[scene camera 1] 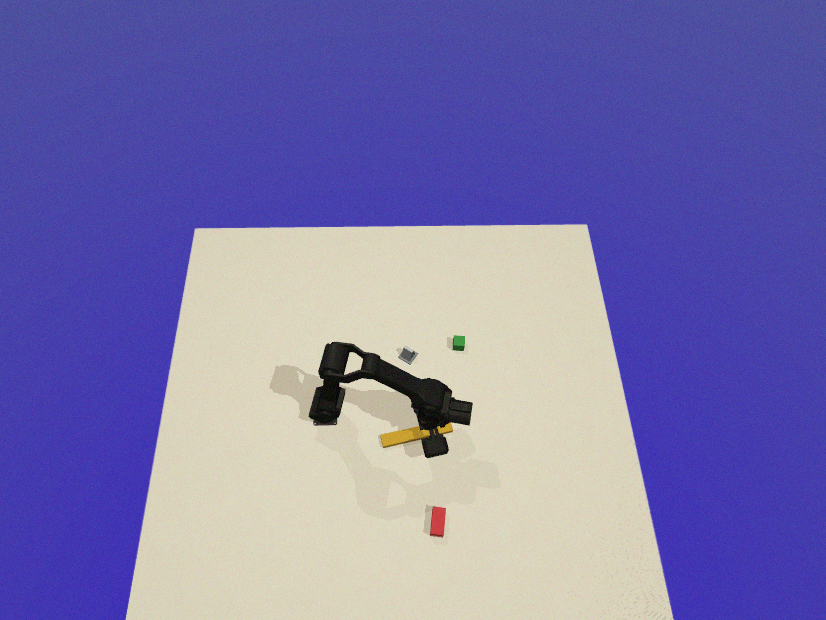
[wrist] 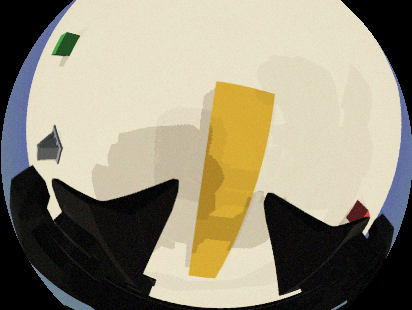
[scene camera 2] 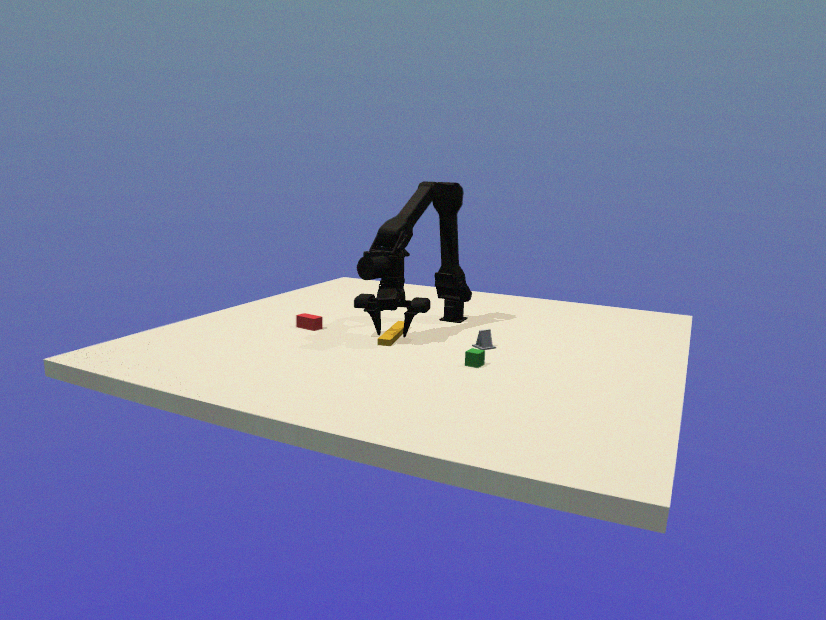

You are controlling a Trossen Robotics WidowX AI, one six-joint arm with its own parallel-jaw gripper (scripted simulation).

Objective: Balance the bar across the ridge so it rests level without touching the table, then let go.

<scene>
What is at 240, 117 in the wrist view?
A yellow bar.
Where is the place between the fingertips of my gripper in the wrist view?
223, 193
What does my gripper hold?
Nothing.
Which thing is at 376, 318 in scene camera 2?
My gripper.
</scene>
